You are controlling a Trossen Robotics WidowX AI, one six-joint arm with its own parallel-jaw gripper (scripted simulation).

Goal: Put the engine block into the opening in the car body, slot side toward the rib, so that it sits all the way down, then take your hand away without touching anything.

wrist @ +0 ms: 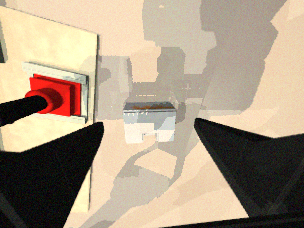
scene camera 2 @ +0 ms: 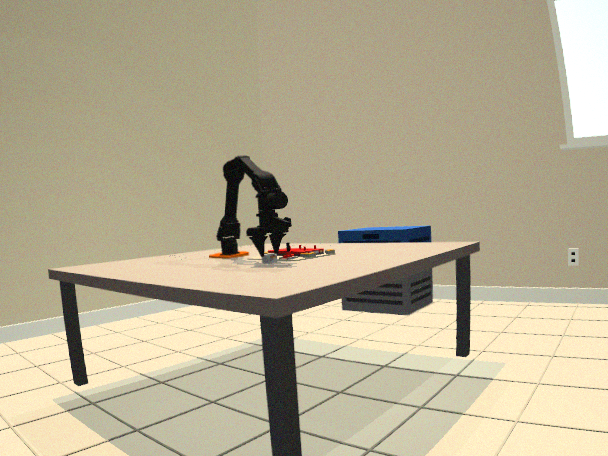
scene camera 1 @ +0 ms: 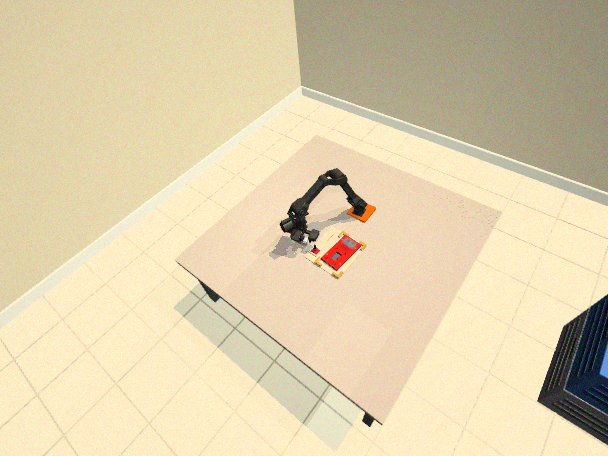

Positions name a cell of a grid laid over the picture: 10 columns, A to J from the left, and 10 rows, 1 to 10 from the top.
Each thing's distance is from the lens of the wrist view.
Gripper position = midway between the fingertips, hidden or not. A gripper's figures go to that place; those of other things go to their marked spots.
my gripper (wrist: E6): 0.11 m
engine block (wrist: E6): 0.10 m
